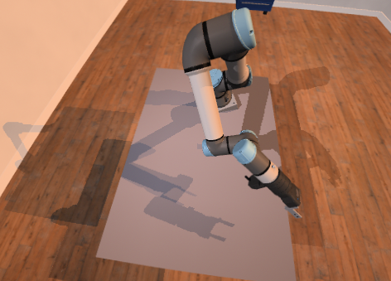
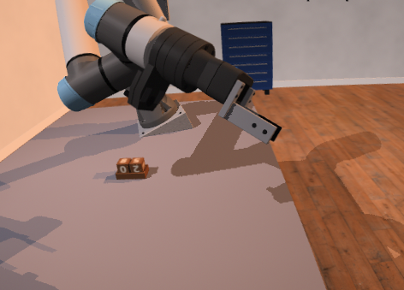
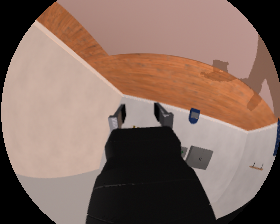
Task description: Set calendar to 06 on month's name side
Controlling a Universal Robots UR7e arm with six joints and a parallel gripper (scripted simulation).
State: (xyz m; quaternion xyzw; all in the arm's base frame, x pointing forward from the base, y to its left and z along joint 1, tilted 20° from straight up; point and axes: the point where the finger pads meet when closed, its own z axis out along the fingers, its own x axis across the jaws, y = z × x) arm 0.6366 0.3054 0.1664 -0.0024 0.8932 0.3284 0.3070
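Now: the brown wooden tray 310 mm behind my hand, 270 mm to the right of it and 230 mm below it.
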